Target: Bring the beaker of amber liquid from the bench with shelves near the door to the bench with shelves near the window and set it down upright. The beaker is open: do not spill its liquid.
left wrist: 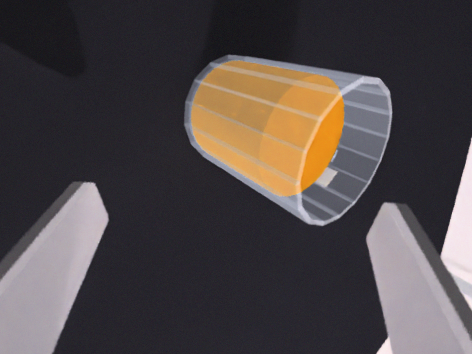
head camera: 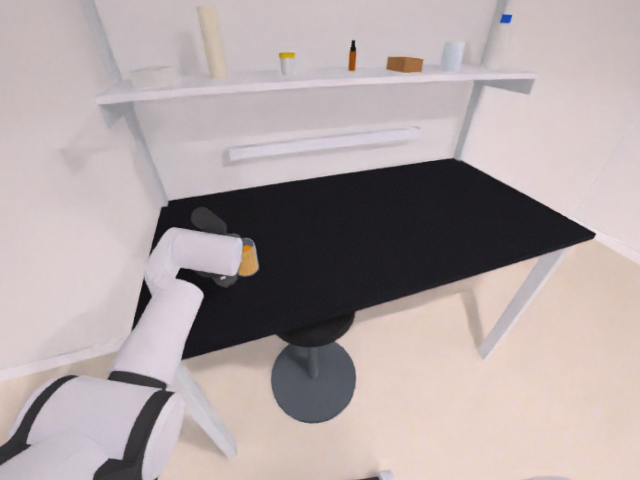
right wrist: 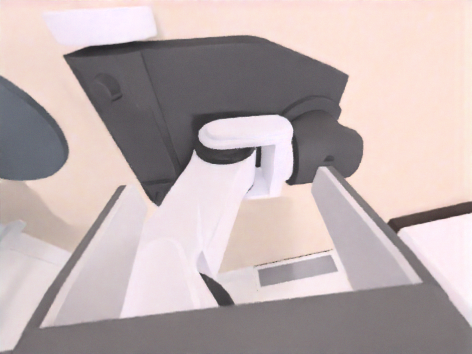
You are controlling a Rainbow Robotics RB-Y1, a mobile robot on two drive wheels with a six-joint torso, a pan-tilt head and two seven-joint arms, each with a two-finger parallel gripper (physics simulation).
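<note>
The open beaker of amber liquid [head camera: 248,260] [left wrist: 260,127] stands upright on the black bench top [head camera: 372,227] [left wrist: 165,280], near its left end in the head camera view. The left arm partly hides it there. My left gripper [left wrist: 235,210] is open and empty. In the left wrist view the beaker lies ahead of the fingertips, above the gap and nearer the right finger. In the head camera view the left fingers are hidden behind the forearm. My right gripper [right wrist: 229,186] is open and empty, over the robot's own base and away from the bench.
A shelf [head camera: 330,80] above the bench holds a cream cylinder [head camera: 211,43], a yellow-lidded jar [head camera: 287,64], an amber dropper bottle [head camera: 352,59], a brown box [head camera: 404,64] and a blue-capped bottle [head camera: 498,46]. A round stool [head camera: 313,397] stands under the bench's front edge. Walls flank the bench.
</note>
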